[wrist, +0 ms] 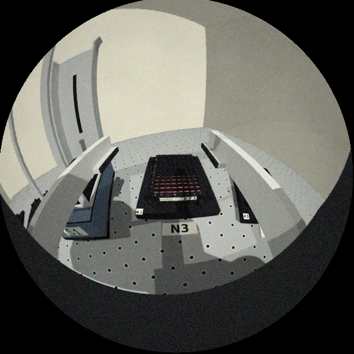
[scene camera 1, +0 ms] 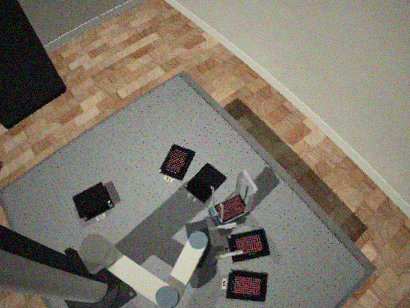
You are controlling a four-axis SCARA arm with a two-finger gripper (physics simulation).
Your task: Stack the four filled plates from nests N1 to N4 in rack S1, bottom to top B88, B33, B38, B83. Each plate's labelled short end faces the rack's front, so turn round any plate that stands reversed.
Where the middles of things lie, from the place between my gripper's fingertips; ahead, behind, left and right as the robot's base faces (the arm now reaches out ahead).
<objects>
Now: hand 3 cm short of the plate B33 (wrist: 175, 179), 4 cm to the left of it and 8 cm above it. From my hand the other things lie so: nest N3 (wrist: 210, 208): 3 cm ahead, 4 cm to the right, 9 cm below; then nest N2 (scene camera 1: 201, 182): 7 cm ahead, 32 cm to the left, 9 cm below.
</objects>
